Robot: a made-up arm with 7 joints. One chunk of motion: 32 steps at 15 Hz.
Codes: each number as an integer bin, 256 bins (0 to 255) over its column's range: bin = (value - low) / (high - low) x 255, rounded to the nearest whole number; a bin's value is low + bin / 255 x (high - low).
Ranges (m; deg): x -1.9..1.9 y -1.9..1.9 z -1.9..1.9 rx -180..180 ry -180..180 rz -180..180
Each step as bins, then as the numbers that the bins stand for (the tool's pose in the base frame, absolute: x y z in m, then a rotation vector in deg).
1 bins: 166 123 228 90 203 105
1 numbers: 0.5737 -0.0671 1.4976 -52.94 106.59 -31.76
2 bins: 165 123 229 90 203 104
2 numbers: 0.5588 -0.0671 1.5125 -52.94 106.59 -33.18
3 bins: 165 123 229 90 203 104
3 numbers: 0.5588 -0.0671 1.5125 -52.94 106.59 -33.18
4 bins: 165 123 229 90 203 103
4 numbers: 0.5588 -0.0671 1.5125 -52.94 106.59 -34.59
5 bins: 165 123 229 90 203 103
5 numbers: 0.5588 -0.0671 1.5125 -52.94 106.59 -34.59
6 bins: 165 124 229 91 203 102
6 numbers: 0.5588 -0.0522 1.5125 -51.53 106.59 -36.00
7 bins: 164 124 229 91 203 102
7 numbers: 0.5439 -0.0522 1.5125 -51.53 106.59 -36.00
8 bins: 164 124 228 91 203 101
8 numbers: 0.5439 -0.0522 1.4976 -51.53 106.59 -37.41
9 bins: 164 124 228 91 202 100
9 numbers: 0.5439 -0.0522 1.4976 -51.53 105.18 -38.82
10 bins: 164 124 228 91 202 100
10 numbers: 0.5439 -0.0522 1.4976 -51.53 105.18 -38.82
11 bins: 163 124 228 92 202 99
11 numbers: 0.5290 -0.0522 1.4976 -50.12 105.18 -40.24
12 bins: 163 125 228 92 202 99
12 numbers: 0.5290 -0.0373 1.4976 -50.12 105.18 -40.24
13 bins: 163 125 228 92 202 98
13 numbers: 0.5290 -0.0373 1.4976 -50.12 105.18 -41.65
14 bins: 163 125 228 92 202 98
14 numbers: 0.5290 -0.0373 1.4976 -50.12 105.18 -41.65
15 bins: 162 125 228 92 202 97
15 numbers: 0.5141 -0.0373 1.4976 -50.12 105.18 -43.06
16 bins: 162 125 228 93 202 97
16 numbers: 0.5141 -0.0373 1.4976 -48.71 105.18 -43.06
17 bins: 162 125 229 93 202 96
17 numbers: 0.5141 -0.0373 1.5125 -48.71 105.18 -44.47
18 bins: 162 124 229 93 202 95
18 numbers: 0.5141 -0.0522 1.5125 -48.71 105.18 -45.88
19 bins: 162 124 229 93 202 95
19 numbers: 0.5141 -0.0522 1.5125 -48.71 105.18 -45.88
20 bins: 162 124 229 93 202 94
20 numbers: 0.5141 -0.0522 1.5125 -48.71 105.18 -47.29
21 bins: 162 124 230 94 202 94
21 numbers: 0.5141 -0.0522 1.5275 -47.29 105.18 -47.29
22 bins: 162 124 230 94 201 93
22 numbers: 0.5141 -0.0522 1.5275 -47.29 103.76 -48.71
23 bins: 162 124 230 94 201 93
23 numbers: 0.5141 -0.0522 1.5275 -47.29 103.76 -48.71
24 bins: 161 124 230 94 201 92
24 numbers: 0.4992 -0.0522 1.5275 -47.29 103.76 -50.12
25 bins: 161 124 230 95 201 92
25 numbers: 0.4992 -0.0522 1.5275 -45.88 103.76 -50.12
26 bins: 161 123 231 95 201 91
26 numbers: 0.4992 -0.0671 1.5424 -45.88 103.76 -51.53
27 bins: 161 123 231 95 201 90
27 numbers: 0.4992 -0.0671 1.5424 -45.88 103.76 -52.94
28 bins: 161 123 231 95 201 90
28 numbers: 0.4992 -0.0671 1.5424 -45.88 103.76 -52.94
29 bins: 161 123 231 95 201 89
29 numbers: 0.4992 -0.0671 1.5424 -45.88 103.76 -54.35
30 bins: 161 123 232 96 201 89
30 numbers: 0.4992 -0.0671 1.5573 -44.47 103.76 -54.35
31 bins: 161 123 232 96 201 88
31 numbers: 0.4992 -0.0671 1.5573 -44.47 103.76 -55.76
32 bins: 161 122 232 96 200 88
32 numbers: 0.4992 -0.0820 1.5573 -44.47 102.35 -55.76
